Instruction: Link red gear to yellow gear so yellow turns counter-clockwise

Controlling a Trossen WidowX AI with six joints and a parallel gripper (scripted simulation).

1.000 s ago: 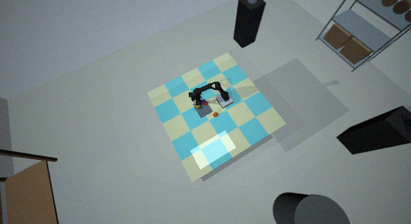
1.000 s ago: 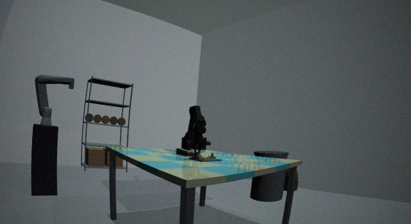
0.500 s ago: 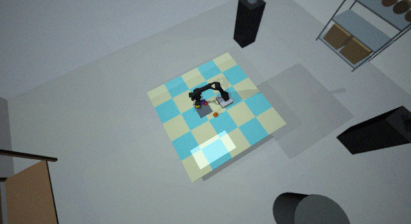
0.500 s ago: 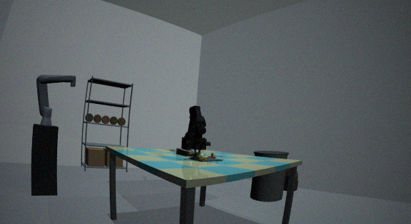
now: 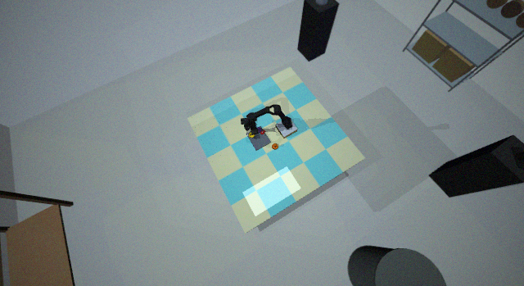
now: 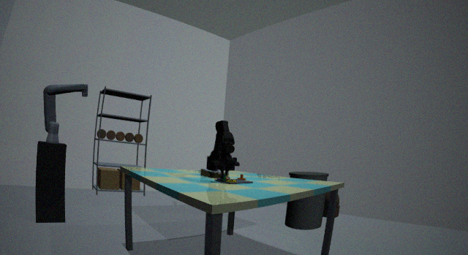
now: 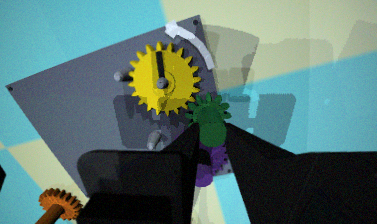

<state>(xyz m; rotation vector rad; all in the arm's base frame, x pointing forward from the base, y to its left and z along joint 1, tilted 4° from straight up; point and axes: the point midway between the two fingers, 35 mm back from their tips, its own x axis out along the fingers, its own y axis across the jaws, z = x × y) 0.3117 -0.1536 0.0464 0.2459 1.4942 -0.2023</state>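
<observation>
My gripper tip is 10 mm above the green gear. Round my gripper tip: purple gear (40 mm behind, 20 mm to the left, 20 mm below); red gear (60 mm behind, 70 mm to the left, 30 mm below); white arrow (60 mm ahead, 30 mm below).
</observation>
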